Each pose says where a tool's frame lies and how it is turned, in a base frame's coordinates. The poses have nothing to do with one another.
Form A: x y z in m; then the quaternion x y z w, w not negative.
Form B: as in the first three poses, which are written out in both.
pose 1, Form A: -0.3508 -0.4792 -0.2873 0.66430 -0.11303 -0.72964 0.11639
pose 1, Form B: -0.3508 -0.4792 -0.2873 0.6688 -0.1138 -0.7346 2.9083
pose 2, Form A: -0.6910 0.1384 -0.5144 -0.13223 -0.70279 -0.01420 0.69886
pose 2, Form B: -0.6910 0.1384 -0.5144 -0.1849 -0.9826 -0.0199 1.5940
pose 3, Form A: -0.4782 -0.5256 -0.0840 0.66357 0.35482 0.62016 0.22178
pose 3, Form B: -0.4782 -0.5256 -0.0840 0.6805 0.3639 0.6360 2.6943
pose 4, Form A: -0.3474 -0.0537 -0.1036 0.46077 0.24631 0.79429 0.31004
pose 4, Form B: -0.3474 -0.0537 -0.1036 0.4847 0.2591 0.8355 2.5111
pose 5, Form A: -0.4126 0.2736 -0.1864 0.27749 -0.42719 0.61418 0.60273
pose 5, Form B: -0.4126 0.2736 -0.1864 0.3478 -0.5354 0.7697 1.8478
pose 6, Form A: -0.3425 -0.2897 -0.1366 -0.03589 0.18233 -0.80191 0.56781
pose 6, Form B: -0.3425 -0.2897 -0.1366 -0.0436 0.2215 -0.9742 1.9339
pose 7, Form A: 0.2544 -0.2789 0.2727 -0.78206 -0.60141 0.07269 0.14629
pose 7, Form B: 0.2544 -0.2789 0.2727 -0.7906 -0.6080 0.0735 2.8480
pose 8, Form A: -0.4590 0.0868 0.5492 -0.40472 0.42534 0.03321 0.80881
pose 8, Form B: -0.4590 0.0868 0.5492 -0.6882 0.7233 0.0565 1.2573
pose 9, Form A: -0.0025 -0.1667 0.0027 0.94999 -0.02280 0.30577 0.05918
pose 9, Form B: -0.0025 -0.1667 0.0027 0.9517 -0.0228 0.3063 3.0232
